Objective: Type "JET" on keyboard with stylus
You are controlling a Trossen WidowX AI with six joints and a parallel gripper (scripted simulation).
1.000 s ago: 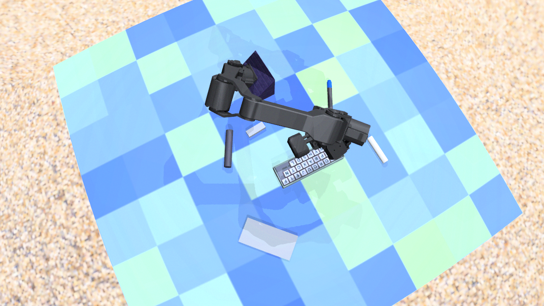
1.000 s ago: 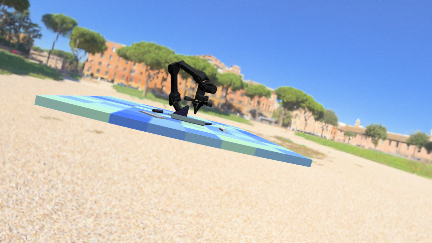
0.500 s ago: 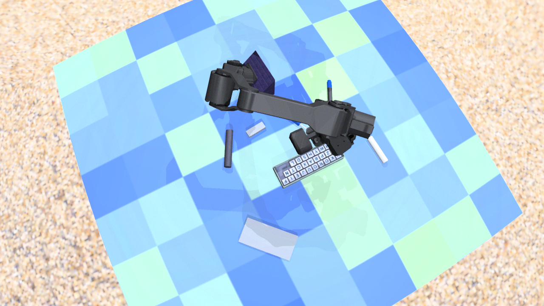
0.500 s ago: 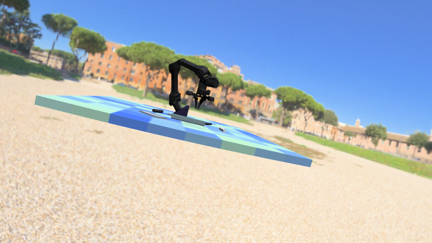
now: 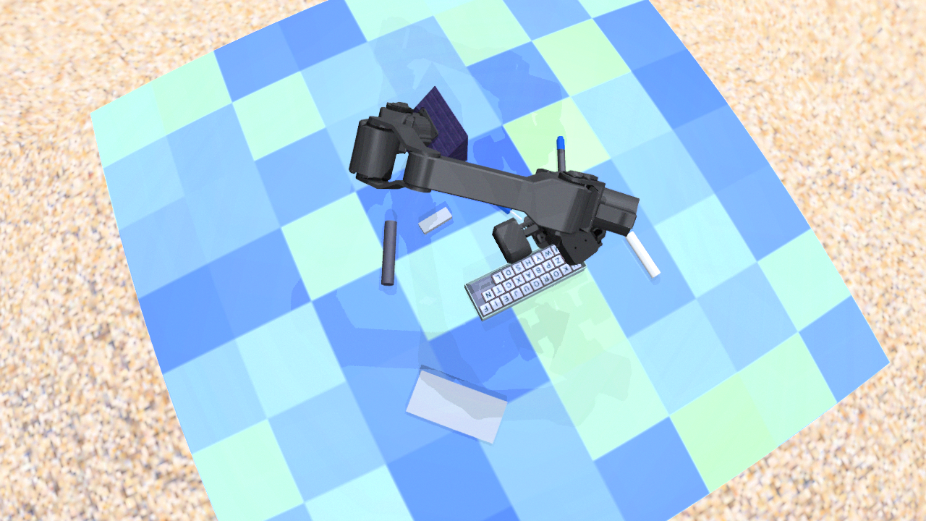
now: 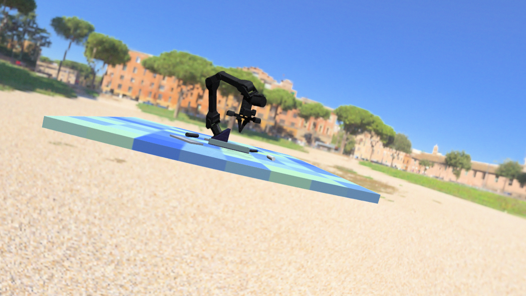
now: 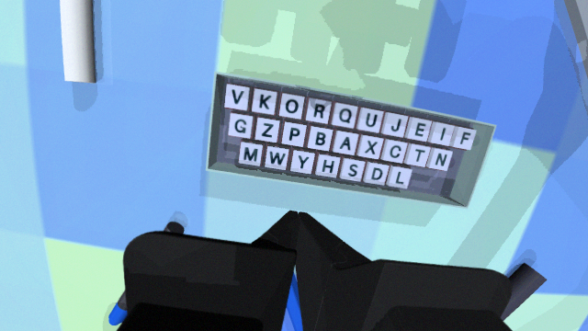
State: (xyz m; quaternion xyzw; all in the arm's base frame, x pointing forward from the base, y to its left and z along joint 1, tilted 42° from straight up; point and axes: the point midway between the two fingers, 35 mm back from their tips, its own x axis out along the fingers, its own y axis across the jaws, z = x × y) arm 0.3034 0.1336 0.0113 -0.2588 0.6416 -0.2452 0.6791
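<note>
My gripper tip is now 110 mm past the stylus, 10 mm to the left of it and 90 mm above it. Round my gripper tip: pen with blue cap (150 mm behind, 140 mm to the left, 90 mm below); then white cylinder (90 mm ahead, 180 mm to the left, 80 mm below); then small grey block (140 mm behind, 140 mm to the right, 90 mm below).
</note>
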